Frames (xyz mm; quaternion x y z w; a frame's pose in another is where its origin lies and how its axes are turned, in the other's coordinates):
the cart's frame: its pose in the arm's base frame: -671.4 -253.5 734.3 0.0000 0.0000 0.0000 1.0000
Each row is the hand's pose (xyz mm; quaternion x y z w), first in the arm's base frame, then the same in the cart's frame.
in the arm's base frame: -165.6 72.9 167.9 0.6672 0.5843 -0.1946 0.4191
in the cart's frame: 505.8 326.4 -566.4 0.6672 0.5843 -0.1946 0.4191
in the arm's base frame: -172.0 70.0 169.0 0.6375 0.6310 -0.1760 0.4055
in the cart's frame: 499.4 323.5 -565.3 0.6375 0.6310 -0.1760 0.4055
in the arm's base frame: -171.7 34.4 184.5 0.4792 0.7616 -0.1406 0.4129
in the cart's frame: 499.7 287.9 -549.8 0.4792 0.7616 -0.1406 0.4129
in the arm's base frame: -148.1 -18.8 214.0 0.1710 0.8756 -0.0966 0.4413
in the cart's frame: 523.3 234.7 -520.3 0.1710 0.8756 -0.0966 0.4413
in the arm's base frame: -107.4 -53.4 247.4 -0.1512 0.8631 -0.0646 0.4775
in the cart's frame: 564.0 200.1 -486.9 -0.1512 0.8631 -0.0646 0.4775
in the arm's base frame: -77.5 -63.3 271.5 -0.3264 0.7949 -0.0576 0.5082
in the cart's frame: 593.9 190.2 -462.8 -0.3264 0.7949 -0.0576 0.5082
